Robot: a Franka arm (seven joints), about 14 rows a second.
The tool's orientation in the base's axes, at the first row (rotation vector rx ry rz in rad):
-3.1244, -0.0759, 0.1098
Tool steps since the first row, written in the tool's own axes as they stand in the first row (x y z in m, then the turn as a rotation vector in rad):
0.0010, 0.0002, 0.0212, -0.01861, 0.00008, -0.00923
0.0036, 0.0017, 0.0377, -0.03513, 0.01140, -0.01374
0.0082, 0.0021, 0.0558, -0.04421, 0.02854, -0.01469
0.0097, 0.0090, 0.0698, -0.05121, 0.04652, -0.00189
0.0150, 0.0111, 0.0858, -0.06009, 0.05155, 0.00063
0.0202, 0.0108, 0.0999, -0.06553, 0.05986, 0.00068
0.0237, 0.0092, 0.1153, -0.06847, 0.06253, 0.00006
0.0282, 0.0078, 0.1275, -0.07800, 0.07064, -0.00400
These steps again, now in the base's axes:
-0.0005, 0.0001, -0.0212, -0.01789, -0.00111, 0.01050
0.0010, -0.0010, -0.0379, -0.03349, -0.01328, 0.01597
0.0043, -0.0010, -0.0563, -0.04164, -0.03086, 0.01728
0.0052, -0.0076, -0.0704, -0.04866, -0.04899, 0.00471
0.0094, -0.0093, -0.0868, -0.05744, -0.05442, 0.00274
0.0136, -0.0085, -0.1012, -0.06247, -0.06299, 0.00294
0.0159, -0.0066, -0.1168, -0.06522, -0.06580, 0.00372
0.0195, -0.0048, -0.1293, -0.07404, -0.07442, 0.00830

